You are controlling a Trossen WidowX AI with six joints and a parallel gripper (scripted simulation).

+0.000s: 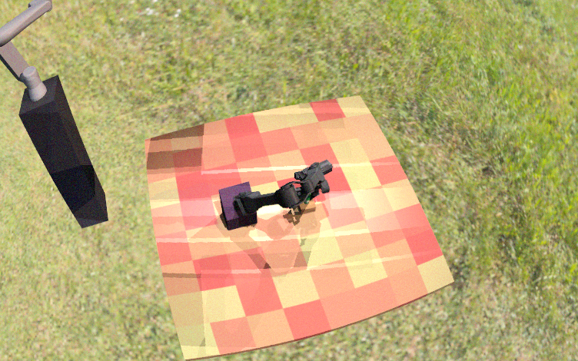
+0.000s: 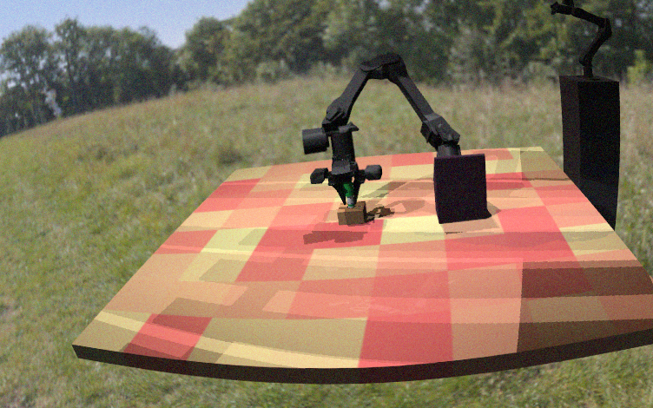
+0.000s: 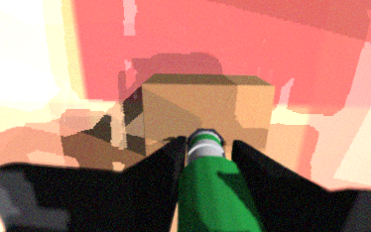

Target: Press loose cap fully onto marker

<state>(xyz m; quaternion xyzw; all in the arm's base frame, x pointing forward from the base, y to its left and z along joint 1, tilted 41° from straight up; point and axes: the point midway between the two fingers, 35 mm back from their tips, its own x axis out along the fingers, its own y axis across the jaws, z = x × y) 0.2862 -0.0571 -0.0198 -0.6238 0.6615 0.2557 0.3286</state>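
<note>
Now: gripper tip 10 mm to the left of the green marker cap and 50 mm below it.
</note>
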